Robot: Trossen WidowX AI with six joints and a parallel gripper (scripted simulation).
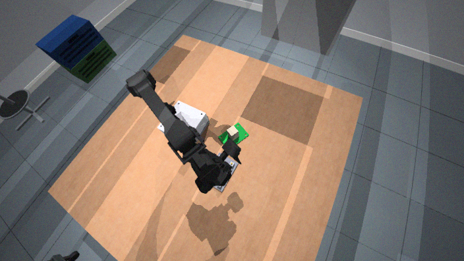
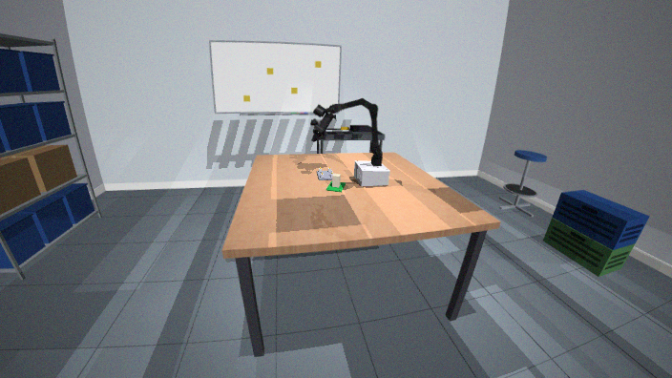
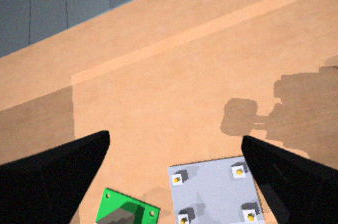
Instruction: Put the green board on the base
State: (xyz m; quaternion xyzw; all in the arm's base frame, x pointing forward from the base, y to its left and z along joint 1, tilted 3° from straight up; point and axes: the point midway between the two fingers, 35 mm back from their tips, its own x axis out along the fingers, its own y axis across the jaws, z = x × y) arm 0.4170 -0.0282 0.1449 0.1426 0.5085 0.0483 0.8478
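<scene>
My gripper tip is 22 cm above the green board, 17 cm to the right of it and 16 cm past it. The rest, counted from my gripper tip: grey base: 24 cm below, 9 cm behind, 1 cm to the right.
</scene>
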